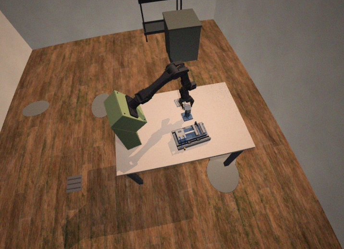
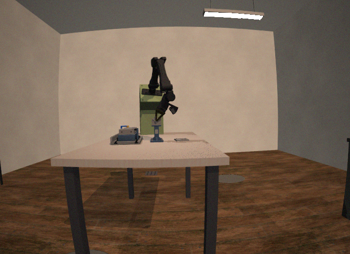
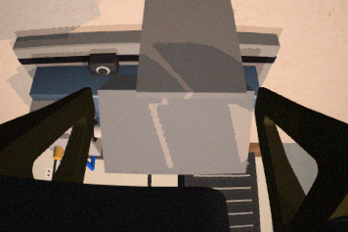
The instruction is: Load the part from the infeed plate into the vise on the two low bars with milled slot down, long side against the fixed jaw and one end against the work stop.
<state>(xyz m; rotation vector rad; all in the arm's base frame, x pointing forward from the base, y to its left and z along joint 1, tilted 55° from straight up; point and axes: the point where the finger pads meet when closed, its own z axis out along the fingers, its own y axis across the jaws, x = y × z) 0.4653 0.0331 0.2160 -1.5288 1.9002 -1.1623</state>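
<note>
Right now the part is 1 cm to the right of my hand. Round my hand: moving jaw (2 cm ahead, 20 cm to the right, 7 cm below); dark work stop rod (5 cm ahead, 15 cm to the right, 6 cm below); grey jaw (8 cm ahead, 20 cm to the right, 7 cm below).
</note>
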